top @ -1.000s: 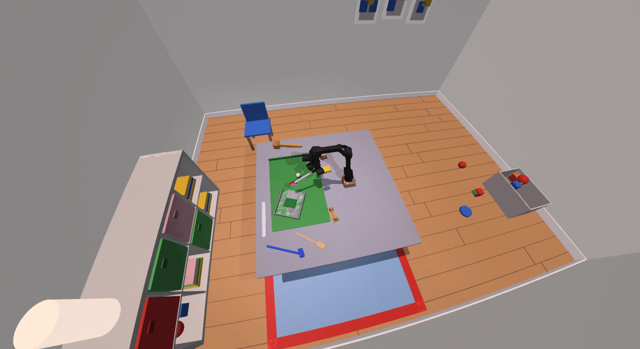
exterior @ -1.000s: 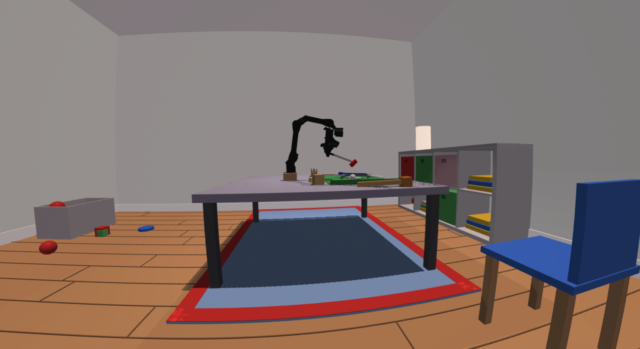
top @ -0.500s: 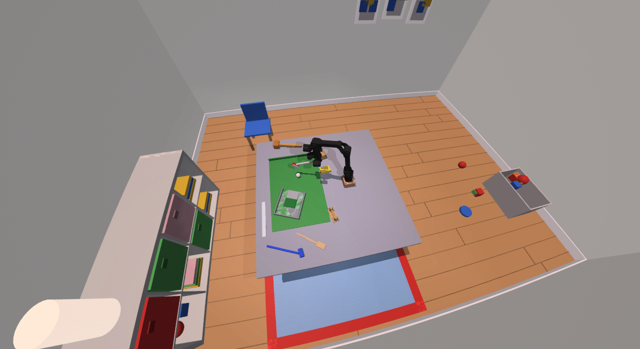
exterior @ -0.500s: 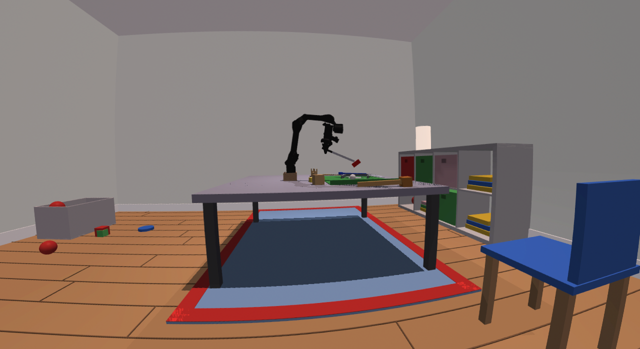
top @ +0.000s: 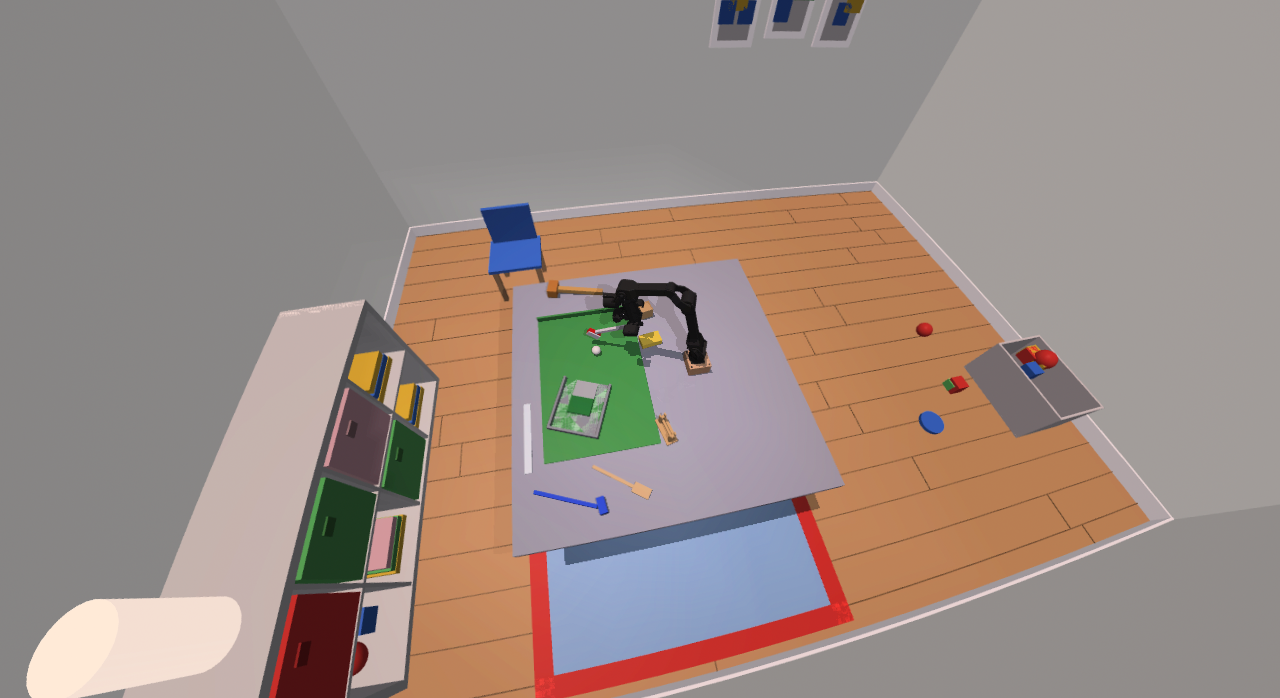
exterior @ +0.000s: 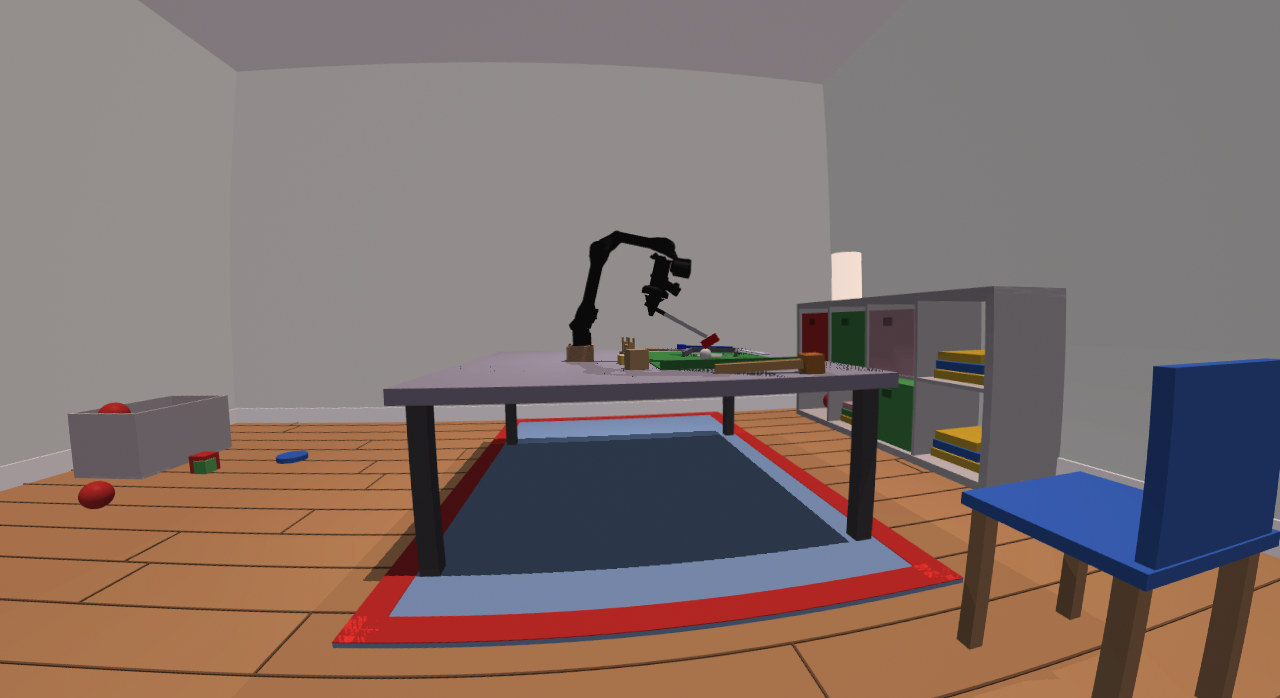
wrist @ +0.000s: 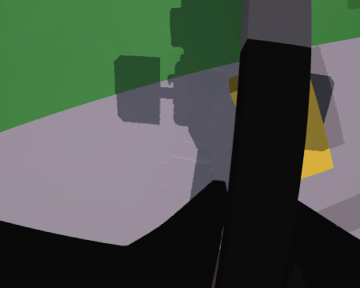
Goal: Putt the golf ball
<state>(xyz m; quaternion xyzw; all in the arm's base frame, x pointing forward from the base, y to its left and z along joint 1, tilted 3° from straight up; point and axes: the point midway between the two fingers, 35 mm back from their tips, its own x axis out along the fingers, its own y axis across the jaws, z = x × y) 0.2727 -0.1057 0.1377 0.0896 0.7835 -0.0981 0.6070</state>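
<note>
My gripper tip is now 110 mm short of the red putter, 30 mm to the left of it and 30 mm above it. Round my gripper tip: white golf ball: 200 mm ahead, 140 mm below, 10 mm to the left; yellow block: 150 mm below, 70 mm behind, 40 mm to the right; wooden spatula: 620 mm to the left, 160 mm below, 100 mm ahead.
</note>
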